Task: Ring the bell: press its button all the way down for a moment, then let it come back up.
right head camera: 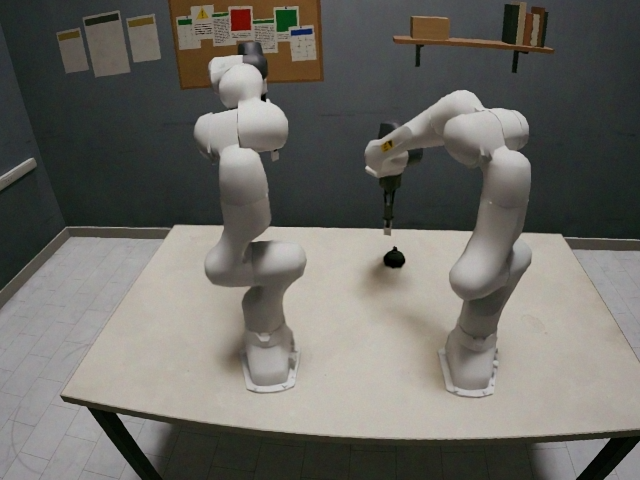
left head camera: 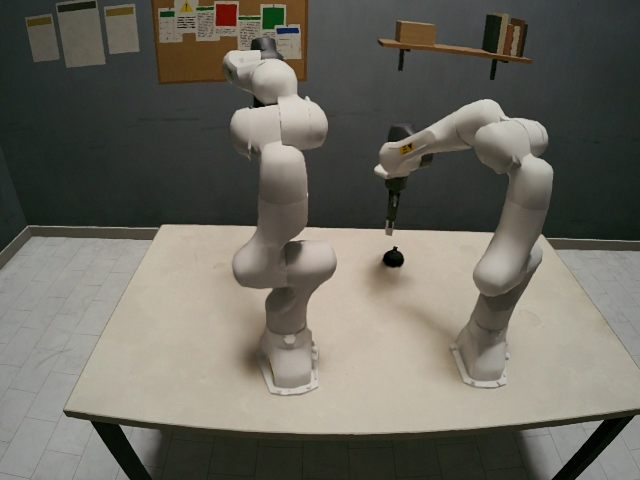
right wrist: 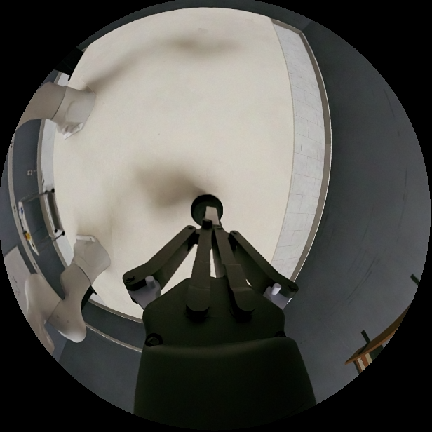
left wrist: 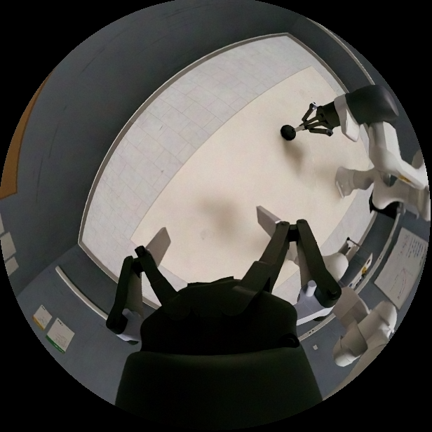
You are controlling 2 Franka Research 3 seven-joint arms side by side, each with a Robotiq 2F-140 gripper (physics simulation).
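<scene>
A small black bell stands upright on the table, with its button on top. My right gripper is shut with nothing between its fingers and points down. Its fingertips are a little above the bell's button, with a gap showing in both head views. In the right wrist view the fingertips cover the button and part of the bell. My left gripper is open and empty, high above the table, far from the bell; its fingers are mostly hidden behind the arm in the head views.
The pale table carries both arm bases. The left arm stands upright at the picture's left of the bell. A wall shelf with books hangs on the back wall, behind the table.
</scene>
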